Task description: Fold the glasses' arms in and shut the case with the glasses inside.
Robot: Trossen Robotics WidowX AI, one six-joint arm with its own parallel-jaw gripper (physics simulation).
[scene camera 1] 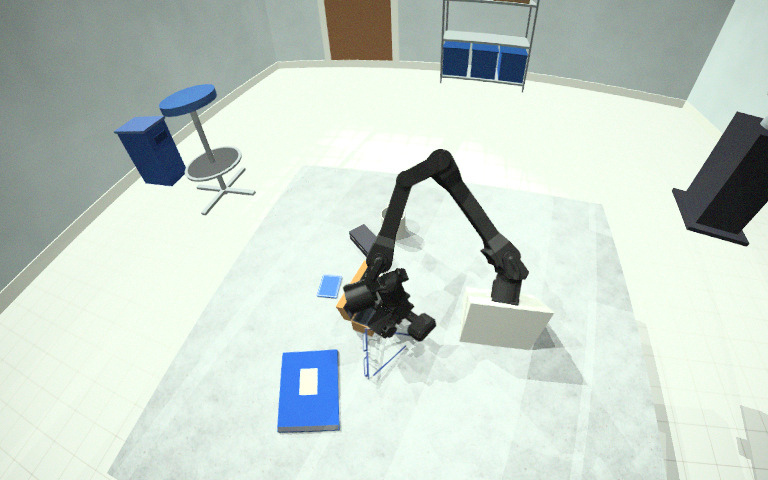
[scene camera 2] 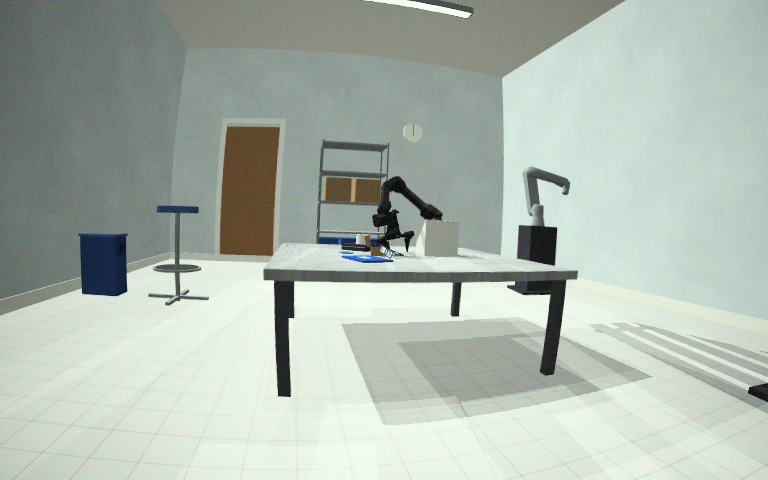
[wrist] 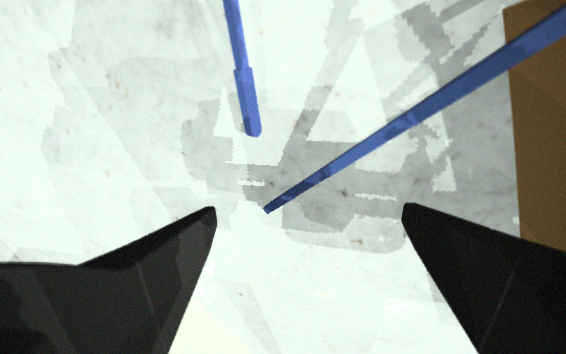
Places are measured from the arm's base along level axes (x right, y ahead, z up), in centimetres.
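Where they show: gripper, fingertip midpoint: (scene camera 1: 408, 330) (scene camera 2: 398, 253) (wrist: 308, 213); arm's base, link origin: (scene camera 1: 505, 301) (scene camera 2: 438, 228).
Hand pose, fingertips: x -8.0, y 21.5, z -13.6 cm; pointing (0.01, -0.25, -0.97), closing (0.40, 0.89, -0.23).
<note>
Things, the pixels of their centre, and the offset from my fingertips. "spot": a spot on its surface instead.
- blue glasses, body centre: (wrist: 271, 22) (scene camera 1: 391, 354) (scene camera 2: 397, 255) dx -7.8, dy +1.8, dz -0.6 cm
- orange-brown case, surface spot: (wrist: 542, 150) spot: dx -0.4, dy +8.5, dz +0.4 cm
- blue binder, body centre: (scene camera 1: 308, 389) (scene camera 2: 366, 258) dx -24.7, dy +17.1, dz -0.7 cm
- small blue pad, body centre: (scene camera 1: 329, 286) dx +5.9, dy +27.2, dz -0.9 cm
- dark box, body centre: (scene camera 1: 370, 245) (scene camera 2: 356, 247) dx +24.2, dy +22.0, dz +0.6 cm
- pale cup, body centre: (scene camera 1: 392, 219) (scene camera 2: 362, 241) dx +34.9, dy +18.3, dz +3.6 cm
The blue glasses (scene camera 1: 366, 356) (wrist: 370, 144) lie on the table outside the case, with both thin arms spread open. In the wrist view one arm (wrist: 245, 90) comes down from the top and the other slants from the upper right, its tip showing between my fingertips. The orange-brown case (scene camera 1: 363, 327) (scene camera 2: 375, 250) (wrist: 542, 150) stands open beside the glasses, with a dark interior, partly hidden by the arm. My gripper (scene camera 1: 404, 329) (wrist: 308, 213) is open and empty, pointing down near the free ends of the glasses' arms. Its exact height above them is unclear.
A blue binder (scene camera 1: 308, 410) lies at the front left and a small blue pad (scene camera 1: 329, 286) left of the case. A dark box (scene camera 1: 360, 236) and a pale cup (scene camera 1: 401, 226) stand behind. The white base block (scene camera 1: 501, 323) is right of the gripper.
</note>
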